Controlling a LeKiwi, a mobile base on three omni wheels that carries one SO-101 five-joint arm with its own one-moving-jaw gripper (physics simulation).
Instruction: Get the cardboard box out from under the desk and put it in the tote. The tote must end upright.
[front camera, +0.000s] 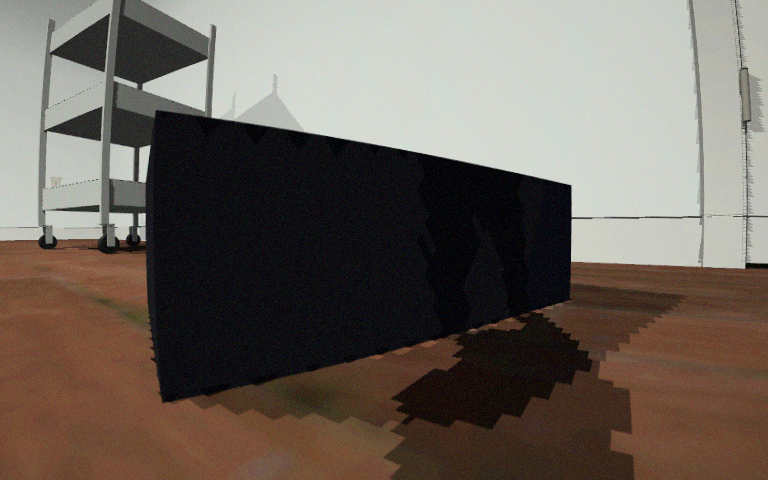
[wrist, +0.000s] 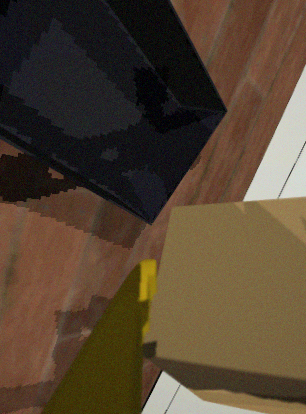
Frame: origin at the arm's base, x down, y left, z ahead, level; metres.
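Where they show: hand, its tool point: (wrist: 156, 274).
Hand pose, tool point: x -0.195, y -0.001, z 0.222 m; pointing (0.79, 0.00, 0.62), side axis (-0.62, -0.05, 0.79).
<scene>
After its pixels a point has its place.
The dark tote (front camera: 317, 249) {x 0.038, y 0.030, z 0.190 m} (wrist: 175, 145) {x 0.038, y -0.080, z 0.432 m} stands upright on the floor. Its long side fills much of the front view, and its open top and inside show in the wrist view. The cardboard box (wrist: 230, 285) {x -0.213, y 0.000, z 0.233 m} is tan and held up at the lower right of the wrist view, past the tote's near corner. My gripper (wrist: 152, 290) is shut on the box. A yellow jaw presses along the box's left side, and the other jaw is hidden behind the box. The box and gripper do not show in the front view. The desk does not show in either view.
A grey three-tier cart (front camera: 105, 169) {x -0.131, y 0.737, z 0.853 m} on casters stands behind the tote at the left. A white wall (front camera: 453, 84) {x -0.328, y -0.156, z 0.872 m} runs behind. A door panel with a handle (front camera: 745, 94) {x -0.198, y -0.587, z 0.534 m} is at the far right. The arm's shadow (front camera: 487, 379) {x 0.089, y -0.040, z 0.179 m} falls on the brown floor and tote side.
</scene>
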